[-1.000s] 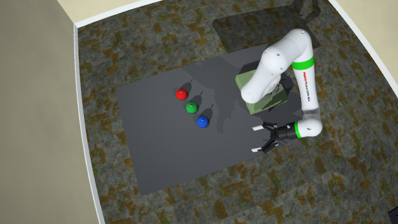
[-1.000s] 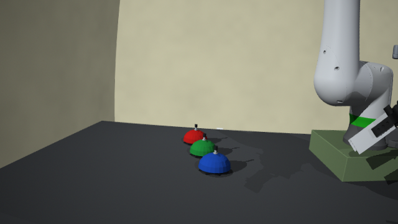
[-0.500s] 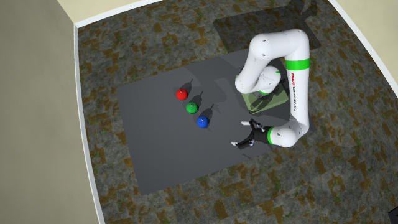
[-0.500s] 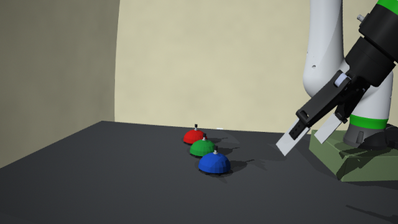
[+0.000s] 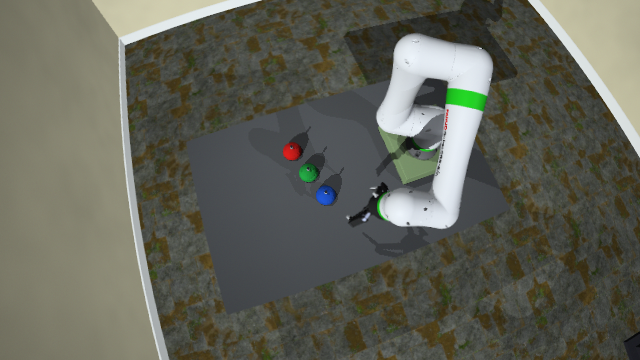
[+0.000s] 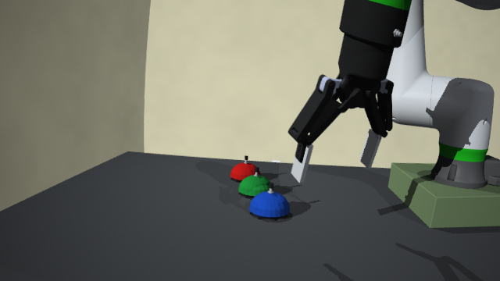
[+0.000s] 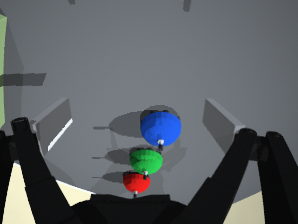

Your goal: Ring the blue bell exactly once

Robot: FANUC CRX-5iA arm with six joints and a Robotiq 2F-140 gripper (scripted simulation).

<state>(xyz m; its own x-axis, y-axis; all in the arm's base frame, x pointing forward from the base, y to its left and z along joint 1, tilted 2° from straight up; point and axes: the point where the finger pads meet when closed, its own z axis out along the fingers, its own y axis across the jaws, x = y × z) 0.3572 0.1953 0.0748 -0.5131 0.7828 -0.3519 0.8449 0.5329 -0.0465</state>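
The blue bell lies 11 cm to the right of my hand, 11 cm ahead of it and 10 cm below it. Round my hand: green bell 23 cm to the right, 15 cm ahead, 10 cm below; red bell 35 cm to the right, 20 cm ahead, 10 cm below.
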